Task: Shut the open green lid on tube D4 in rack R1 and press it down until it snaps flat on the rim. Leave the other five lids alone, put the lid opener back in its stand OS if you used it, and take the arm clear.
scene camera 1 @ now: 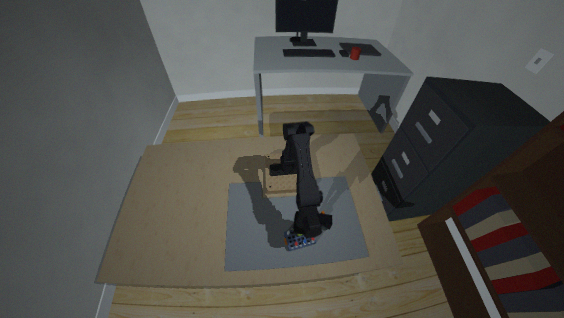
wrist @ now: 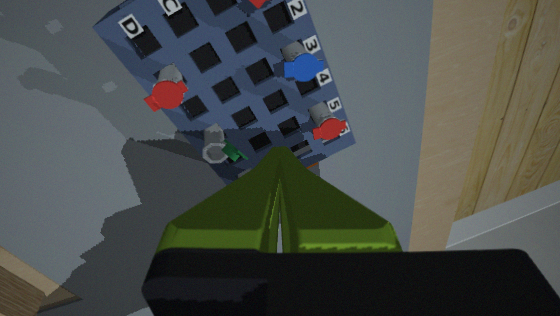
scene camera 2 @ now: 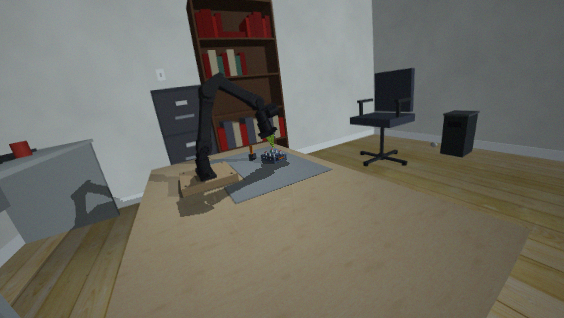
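Seen in the pictures: gripper, fingertip midpoint: (scene camera 1: 298,235) (wrist: 280,159) (scene camera 2: 273,147); arm's base at its link origin: (scene camera 1: 288,169) (scene camera 2: 205,173).
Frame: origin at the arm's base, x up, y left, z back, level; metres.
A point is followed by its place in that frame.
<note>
Rack R1 (scene camera 1: 302,246) {x -0.024, y 0.010, z -0.416 m} (scene camera 2: 273,160) {x -0.024, y -0.034, z -0.354 m} (wrist: 183,47) {x -0.002, y 0.039, z -0.356 m} is blue and stands on the grey mat. Tube D4 (wrist: 214,134) {x 0.005, y -0.005, z -0.351 m} is upright in row D with its rim uncovered in the wrist view. Its green lid (wrist: 232,150) {x 0.026, y -0.004, z -0.360 m} hangs open beside the rim, on the side toward the rack's middle. My gripper (scene camera 2: 273,145) {x 0.039, y -0.008, z -0.379 m} (wrist: 280,159) {x 0.039, y -0.008, z -0.379 m} is shut and empty. Its green tips are above the rack, to the right of the green lid in the wrist view and apart from it in that picture. The lid opener (scene camera 2: 251,149) {x 0.028, y 0.114, z -0.295 m} stands upright in its dark stand (scene camera 2: 252,157) {x -0.017, y 0.100, z -0.287 m}.
A red-lidded tube (wrist: 168,95) {x 0.016, y 0.028, z -0.344 m} stands in row D. A blue lid (wrist: 305,68) {x 0.016, y 0.017, z -0.404 m} and another red lid (wrist: 330,129) {x 0.016, y -0.021, z -0.409 m} are along the opposite edge. Another red lid (wrist: 257,2) {x 0.016, y 0.050, z -0.392 m} is cut off at the top. The mat (scene camera 1: 250,255) {x -0.032, y -0.226, z -0.428 m} (scene camera 2: 295,177) {x -0.032, y -0.297, z -0.317 m} lies on the wooden table (scene camera 1: 165,225) {x -0.035, y -0.655, z -0.257 m} (scene camera 2: 325,240) {x -0.035, y -0.660, z -0.154 m}.
</note>
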